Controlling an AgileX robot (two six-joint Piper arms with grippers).
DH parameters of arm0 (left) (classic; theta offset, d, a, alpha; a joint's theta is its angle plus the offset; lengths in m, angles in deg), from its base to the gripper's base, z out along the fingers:
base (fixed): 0 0 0 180
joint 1: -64.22 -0.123 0 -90
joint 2: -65.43 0 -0.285 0
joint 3: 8.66 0 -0.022 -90
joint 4: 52.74 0.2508 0 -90
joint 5: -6.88 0 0.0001 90
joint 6: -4.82 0.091 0 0
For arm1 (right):
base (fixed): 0 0 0 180
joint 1: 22.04 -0.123 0 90
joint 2: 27.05 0 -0.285 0
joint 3: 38.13 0 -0.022 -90
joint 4: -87.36 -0.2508 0 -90
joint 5: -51.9 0 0.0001 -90
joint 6: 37.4 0.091 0 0
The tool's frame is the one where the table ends.
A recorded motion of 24 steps. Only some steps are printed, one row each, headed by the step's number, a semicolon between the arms.
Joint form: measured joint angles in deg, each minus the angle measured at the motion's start. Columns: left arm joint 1, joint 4, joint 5, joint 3, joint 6, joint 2; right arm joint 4, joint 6, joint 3, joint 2, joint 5, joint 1.
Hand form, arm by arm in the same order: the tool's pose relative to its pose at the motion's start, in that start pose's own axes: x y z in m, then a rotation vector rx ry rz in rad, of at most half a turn. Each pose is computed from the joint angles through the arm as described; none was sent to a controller.
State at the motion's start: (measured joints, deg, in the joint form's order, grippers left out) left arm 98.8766 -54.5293 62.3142 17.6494 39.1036 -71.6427; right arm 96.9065 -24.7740 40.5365 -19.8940 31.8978 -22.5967
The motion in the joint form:
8: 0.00 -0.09 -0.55 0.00 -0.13 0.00; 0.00 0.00 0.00 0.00 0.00 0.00
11: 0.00 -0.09 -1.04 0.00 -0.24 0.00; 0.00 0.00 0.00 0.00 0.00 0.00
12: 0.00 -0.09 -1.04 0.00 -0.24 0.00; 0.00 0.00 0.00 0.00 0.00 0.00
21: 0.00 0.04 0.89 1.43 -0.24 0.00; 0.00 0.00 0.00 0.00 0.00 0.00
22: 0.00 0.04 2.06 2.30 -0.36 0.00; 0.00 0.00 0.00 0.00 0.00 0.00
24: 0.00 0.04 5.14 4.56 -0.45 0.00; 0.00 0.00 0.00 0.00 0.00 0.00
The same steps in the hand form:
8: -0.0008 0.0004 0.0000 -0.0043 -0.0087 -0.0032; 0.0000 0.0000 0.0000 0.0000 0.0000 0.0000
11: -0.0014 0.0008 0.0000 -0.0091 -0.0157 -0.0051; 0.0000 0.0000 0.0000 0.0000 0.0000 0.0000
12: -0.0014 0.0008 0.0000 -0.0091 -0.0157 -0.0051; 0.0000 0.0000 0.0000 0.0000 0.0000 0.0000
21: -0.0033 0.0020 -0.0055 -0.0054 -0.0077 -0.0032; 0.0000 0.0000 0.0000 0.0000 0.0000 0.0000
22: -0.0045 0.0027 -0.0089 -0.0023 -0.0035 -0.0049; 0.0000 0.0000 0.0000 0.0000 0.0000 0.0000
24: -0.0072 0.0041 -0.0178 0.0063 0.0080 -0.0054; 0.0000 0.0000 0.0000 0.0000 0.0000 0.0000

